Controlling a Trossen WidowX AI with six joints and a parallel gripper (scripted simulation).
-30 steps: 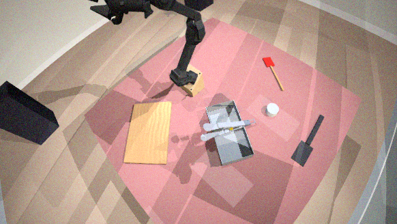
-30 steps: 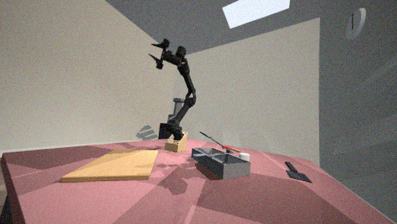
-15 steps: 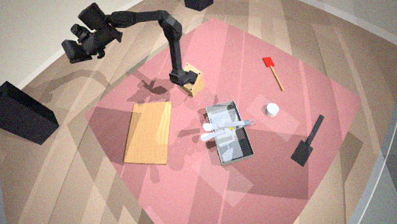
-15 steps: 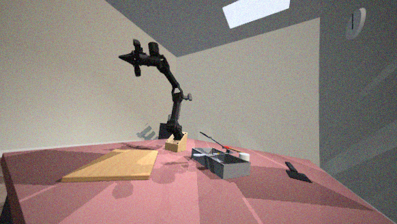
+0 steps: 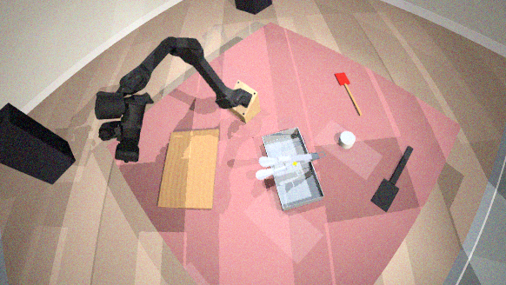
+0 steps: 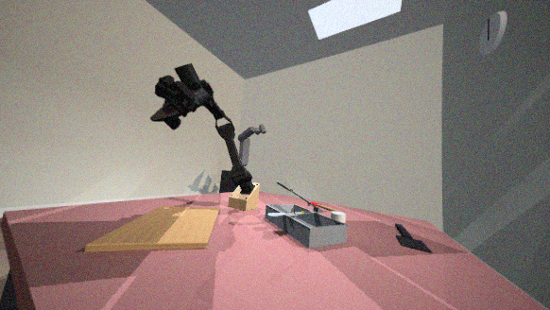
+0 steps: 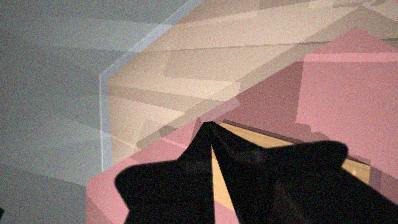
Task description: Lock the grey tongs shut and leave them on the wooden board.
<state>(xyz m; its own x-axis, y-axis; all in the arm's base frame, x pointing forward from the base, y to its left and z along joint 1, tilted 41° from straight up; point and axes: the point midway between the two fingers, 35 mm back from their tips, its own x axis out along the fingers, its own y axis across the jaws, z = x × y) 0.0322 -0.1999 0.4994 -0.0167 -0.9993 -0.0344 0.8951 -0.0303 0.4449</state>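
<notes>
My gripper tip is 32 cm short of the grey roasting tin, 40 cm to the right of it and 29 cm above it. From my gripper tip the other things lie so: white cylinder: 42 cm ahead, 65 cm to the left, 30 cm below; wooden board: 2 cm behind, 13 cm to the left, 31 cm below; black spatula: 68 cm ahead, 63 cm to the left, 31 cm below.
</notes>
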